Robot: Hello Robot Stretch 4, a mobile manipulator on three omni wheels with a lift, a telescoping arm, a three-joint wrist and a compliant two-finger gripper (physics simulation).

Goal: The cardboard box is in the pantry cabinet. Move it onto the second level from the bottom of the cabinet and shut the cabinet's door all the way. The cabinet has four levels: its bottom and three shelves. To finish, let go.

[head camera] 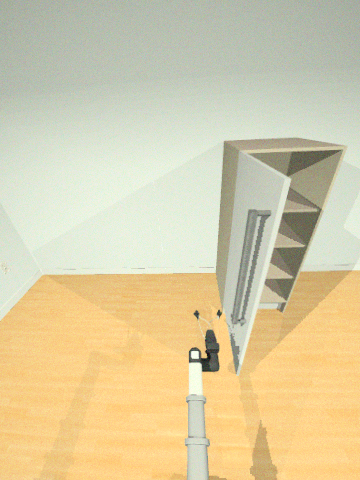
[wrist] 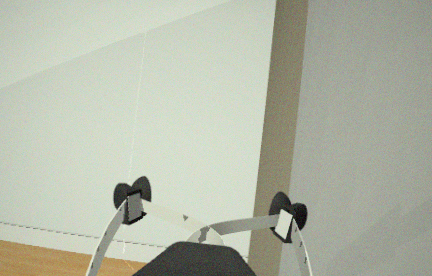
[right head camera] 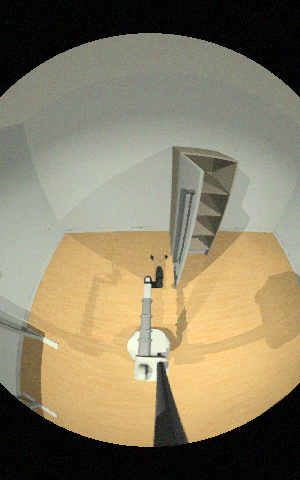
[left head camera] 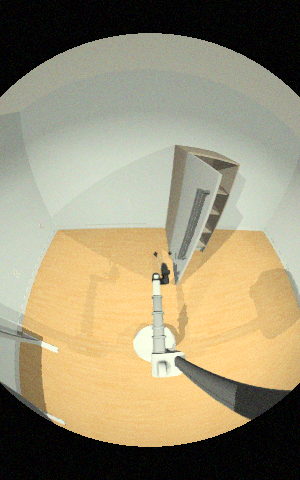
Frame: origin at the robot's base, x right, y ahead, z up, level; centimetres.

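Seen in the pictures: gripper, fingertip midpoint: (head camera: 207,310) (wrist: 210,200) (right head camera: 158,254) (left head camera: 161,251).
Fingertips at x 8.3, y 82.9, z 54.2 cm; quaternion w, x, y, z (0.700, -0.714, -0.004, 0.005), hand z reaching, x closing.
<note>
A point is followed by its place in that frame.
The pantry cabinet (head camera: 227,200) {z 100.1, x 27.2, y 144.3 cm} (left head camera: 176,185) {z 94.1, x 27.2, y 142.4 cm} (right head camera: 175,175) {z 108.8, x 27.2, y 141.0 cm} (wrist: 285,75) {z 83.0, x 27.2, y 141.6 cm} stands against the back wall, right of centre. Its pale grey door (head camera: 260,190) {z 128.4, x 26.4, y 80.7 cm} (left head camera: 200,175) {z 128.1, x 26.4, y 84.3 cm} (right head camera: 192,175) {z 131.0, x 26.4, y 75.1 cm} (wrist: 370,125) {z 63.8, x 26.4, y 89.0 cm} is hinged at the left and stands wide open, with a long grey handle (head camera: 244,270) {z 100.2, x 20.7, y 67.4 cm} on its outer face. The door hides part of the interior. The cardboard box does not show in any view. My gripper (head camera: 208,314) {z 54.2, x 8.3, y 82.9 cm} (left head camera: 163,253) {z 54.2, x 8.3, y 82.9 cm} (right head camera: 159,257) {z 54.2, x 8.3, y 82.9 cm} (wrist: 210,200) {z 54.2, x 8.3, y 82.9 cm} is open and empty, left of the door on its outer side.
My extended arm (head camera: 196,420) {z 65.5, x 0.0, y 29.6 cm} (left head camera: 158,320) {z 65.9, x 0.4, y 18.8 cm} (right head camera: 145,322) {z 65.8, x 0.3, y 19.6 cm} reaches forward over the wooden floor (head camera: 125,400) {z -2.8, x -47.1, y 54.0 cm}. The back wall (head camera: 125,225) {z 63.5, x -68.2, y 179.0 cm} (wrist: 200,125) {z 65.3, x -1.8, y 179.0 cm} is behind the gripper and left of the cabinet. The door's free edge stands out close to the gripper's right side.
</note>
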